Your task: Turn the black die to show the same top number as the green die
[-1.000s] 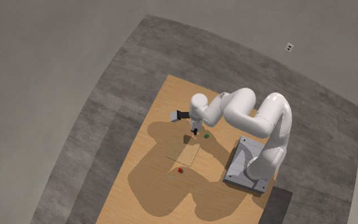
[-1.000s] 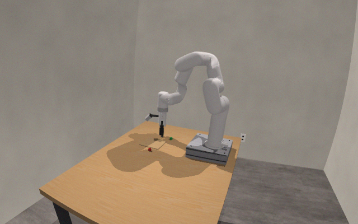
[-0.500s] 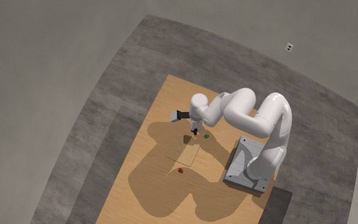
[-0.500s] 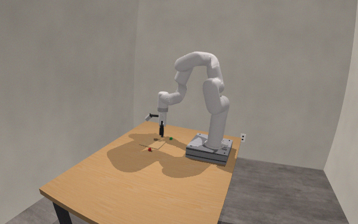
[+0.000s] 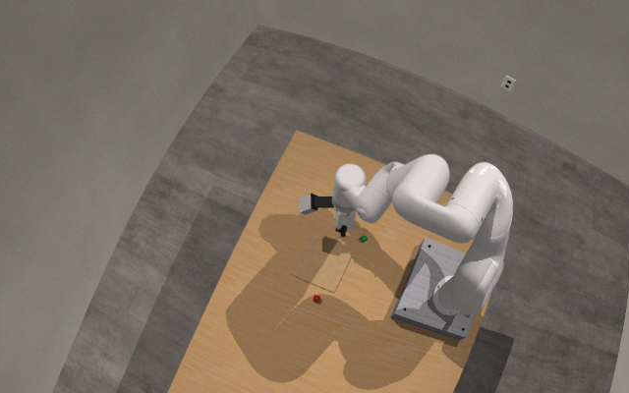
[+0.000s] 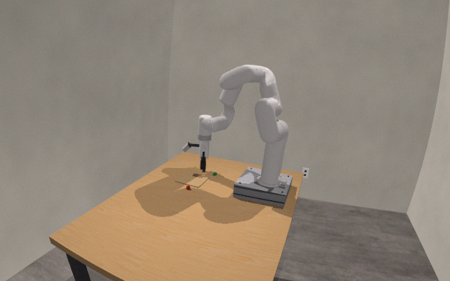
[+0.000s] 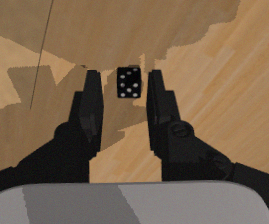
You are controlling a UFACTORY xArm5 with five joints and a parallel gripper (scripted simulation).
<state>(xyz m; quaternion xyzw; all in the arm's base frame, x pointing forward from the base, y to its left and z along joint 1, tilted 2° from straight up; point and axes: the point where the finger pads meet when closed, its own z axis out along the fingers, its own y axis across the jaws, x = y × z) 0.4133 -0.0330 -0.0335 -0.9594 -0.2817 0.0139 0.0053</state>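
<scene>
My hand is 3 cm above the black die. Also, from my hand: tan mat (2 cm behind, 13 cm to the left, 4 cm below); then red die (6 cm behind, 23 cm to the left, 3 cm below); then green die (8 cm behind, 1 cm to the right, 3 cm below).
</scene>
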